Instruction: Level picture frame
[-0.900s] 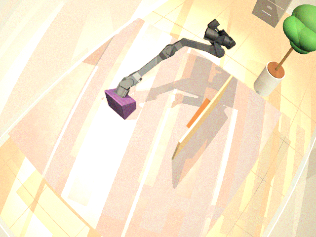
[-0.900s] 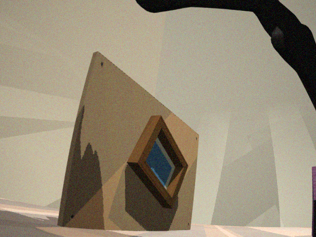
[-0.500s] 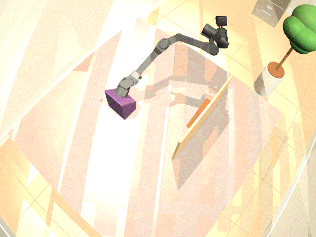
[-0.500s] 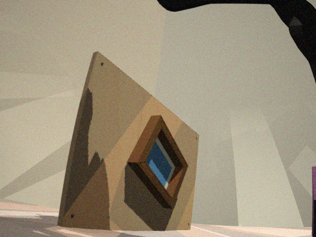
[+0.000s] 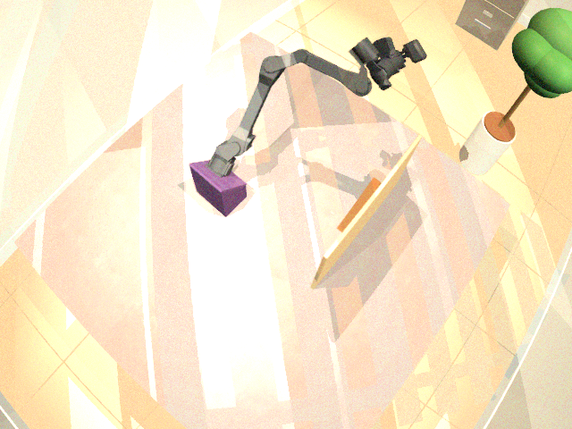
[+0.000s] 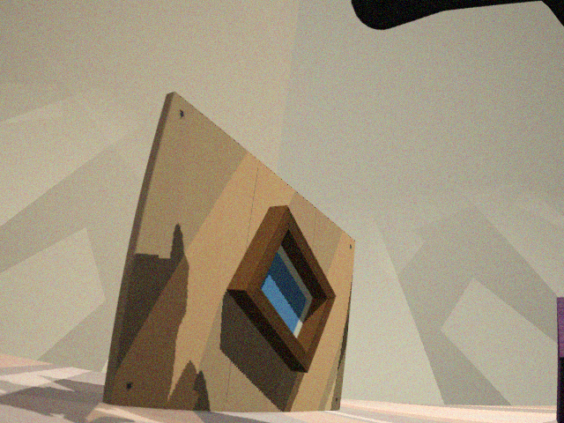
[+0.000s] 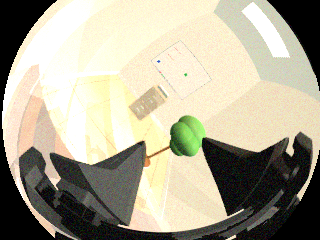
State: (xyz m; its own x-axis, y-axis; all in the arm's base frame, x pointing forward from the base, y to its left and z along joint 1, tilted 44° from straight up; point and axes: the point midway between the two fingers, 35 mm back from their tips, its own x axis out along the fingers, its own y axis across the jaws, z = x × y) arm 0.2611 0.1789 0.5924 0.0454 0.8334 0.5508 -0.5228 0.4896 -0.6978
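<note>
Right now the picture frame is 15 cm ahead of my gripper tip, 42 cm to the right of it and 25 cm below it. Also, from my gripper tip: wall panel (16 cm ahead, 42 cm to the right, 25 cm below).
</note>
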